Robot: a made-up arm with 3 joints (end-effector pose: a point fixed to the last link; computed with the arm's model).
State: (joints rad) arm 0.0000 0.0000 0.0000
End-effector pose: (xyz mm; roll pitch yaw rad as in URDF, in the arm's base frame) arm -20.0 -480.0 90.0 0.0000 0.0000 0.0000
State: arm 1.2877 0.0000 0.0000
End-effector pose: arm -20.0 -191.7 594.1 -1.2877 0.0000 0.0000
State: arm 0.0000 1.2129 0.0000
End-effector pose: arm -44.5 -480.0 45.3 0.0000 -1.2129 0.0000
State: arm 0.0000 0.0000 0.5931
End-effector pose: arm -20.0 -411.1 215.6 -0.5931 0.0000 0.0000
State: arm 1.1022 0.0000 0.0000
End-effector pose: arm -20.0 -270.3 551.2 -1.1022 0.0000 0.0000
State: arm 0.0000 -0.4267 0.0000
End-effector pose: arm -1.7 -480.0 94.7 0.0000 0.4267 0.0000
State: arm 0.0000 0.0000 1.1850
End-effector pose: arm -20.0 -284.0 281.2 -1.1850 0.0000 0.0000
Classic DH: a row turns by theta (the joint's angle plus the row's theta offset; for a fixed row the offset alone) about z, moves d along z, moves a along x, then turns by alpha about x. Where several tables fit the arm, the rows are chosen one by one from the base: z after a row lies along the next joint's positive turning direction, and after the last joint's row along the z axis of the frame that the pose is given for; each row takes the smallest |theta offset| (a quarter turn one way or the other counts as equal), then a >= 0, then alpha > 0; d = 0 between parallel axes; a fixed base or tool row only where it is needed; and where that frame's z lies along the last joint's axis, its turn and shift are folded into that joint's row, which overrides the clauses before.
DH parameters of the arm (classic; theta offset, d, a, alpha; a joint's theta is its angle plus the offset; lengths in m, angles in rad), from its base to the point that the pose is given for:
base (fixed): -1.5708 0.15 0 1.5708
joint 1: -1.5708 0 0.1 -1.5708
joint 2: 0 0.24 0.01 1.5708
joint 3: 1.5708 0.02 0.24 -1.5708
tool (fixed): 1.5708 0.05 0 0

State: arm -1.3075 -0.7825 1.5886
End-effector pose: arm 147.3 -122.2 -9.4 -0.2067 0.1845 0.7650
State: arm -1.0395 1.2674 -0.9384
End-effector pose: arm 160.1 -66.4 -300.7 2.3354 -0.5047 -1.2225
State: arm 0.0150 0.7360 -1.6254
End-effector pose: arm 154.6 -281.3 -146.3 1.6052 -0.7359 0.0136
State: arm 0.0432 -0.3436 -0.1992
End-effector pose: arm -21.7 -489.1 69.8 0.1533 0.3433 -0.0154
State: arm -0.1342 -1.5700 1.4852
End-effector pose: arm 233.4 -198.1 42.7 0.0797 1.4366 1.5648
